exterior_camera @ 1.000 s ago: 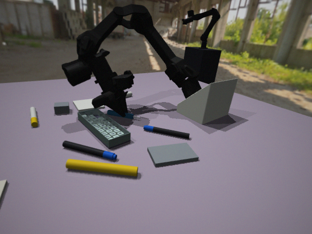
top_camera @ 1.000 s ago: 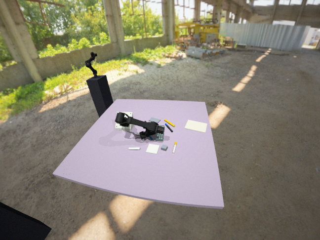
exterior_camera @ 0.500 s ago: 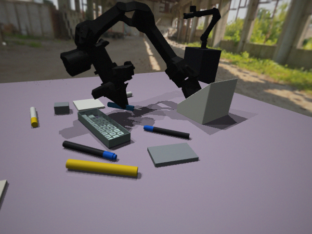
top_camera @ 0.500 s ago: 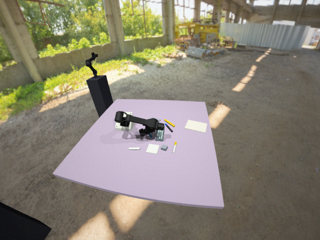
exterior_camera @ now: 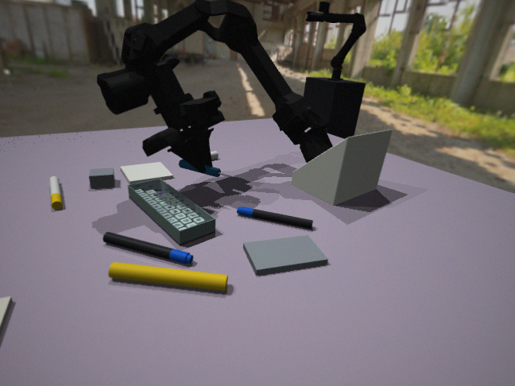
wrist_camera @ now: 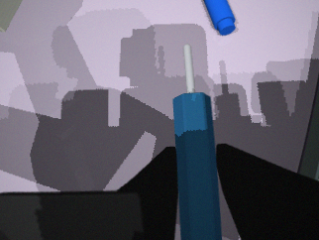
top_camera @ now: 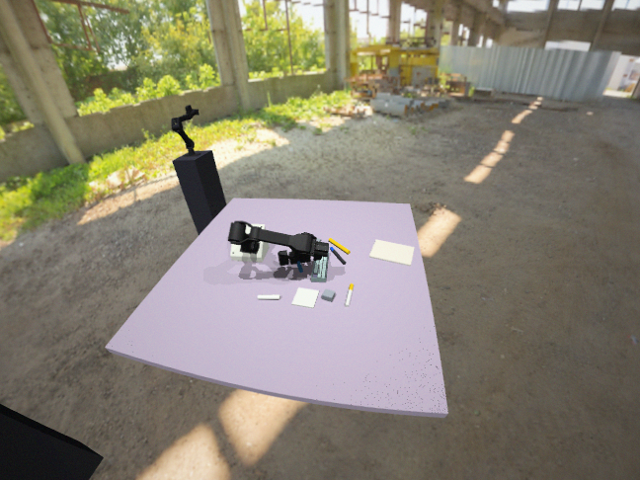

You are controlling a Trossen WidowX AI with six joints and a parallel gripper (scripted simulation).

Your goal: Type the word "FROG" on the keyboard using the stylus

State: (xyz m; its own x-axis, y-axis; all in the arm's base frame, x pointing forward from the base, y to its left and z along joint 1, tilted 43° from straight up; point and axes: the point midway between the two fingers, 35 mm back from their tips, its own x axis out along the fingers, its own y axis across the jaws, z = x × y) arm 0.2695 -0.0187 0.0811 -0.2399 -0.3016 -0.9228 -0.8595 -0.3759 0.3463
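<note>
Right now the blue stylus is 1 cm to the left of my gripper tip and 1 cm behind it. The rest, counted from my gripper tip: small grey block (18 cm ahead, 13 cm to the right, 4 cm below); then flat grey slab (24 cm to the left, 5 cm below, 2 cm behind); then white pad (16 cm to the right, 8 cm ahead, 5 cm below).
</note>
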